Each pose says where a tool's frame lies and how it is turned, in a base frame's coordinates. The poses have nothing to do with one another.
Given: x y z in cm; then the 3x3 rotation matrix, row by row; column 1 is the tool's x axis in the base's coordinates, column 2 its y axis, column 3 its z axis. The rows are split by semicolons.
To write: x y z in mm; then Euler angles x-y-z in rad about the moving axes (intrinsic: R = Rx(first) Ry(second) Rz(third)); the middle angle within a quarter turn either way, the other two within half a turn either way. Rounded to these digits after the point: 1 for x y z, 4 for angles.
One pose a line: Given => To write
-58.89, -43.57, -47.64; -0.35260, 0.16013, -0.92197; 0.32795, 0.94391, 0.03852; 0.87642, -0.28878, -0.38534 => -588.9, -435.7, -476.4, -3.0420, -1.1731, -2.7153
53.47, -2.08, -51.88; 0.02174, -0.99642, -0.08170; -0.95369, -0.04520, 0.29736; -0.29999, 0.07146, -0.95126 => 534.7, -20.8, -518.8, -2.8386, -0.0818, 1.5490
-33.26, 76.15, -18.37; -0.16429, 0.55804, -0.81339; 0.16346, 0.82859, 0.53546; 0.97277, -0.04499, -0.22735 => -332.6, 761.5, -183.7, -1.9723, -0.9500, -1.8571
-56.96, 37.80, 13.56; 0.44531, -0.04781, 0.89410; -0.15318, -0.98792, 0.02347; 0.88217, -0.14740, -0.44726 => -569.6, 378.0, 135.6, -3.0892, 1.1064, 0.1069
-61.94, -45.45, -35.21; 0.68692, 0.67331, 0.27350; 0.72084, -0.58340, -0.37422; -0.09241, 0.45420, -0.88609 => -619.4, -454.5, -352.1, 2.7420, 0.2770, -0.7754
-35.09, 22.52, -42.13; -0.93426, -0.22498, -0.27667; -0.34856, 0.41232, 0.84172; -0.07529, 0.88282, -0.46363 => -350.9, 225.2, -421.3, -2.0743, -0.2803, 2.9053
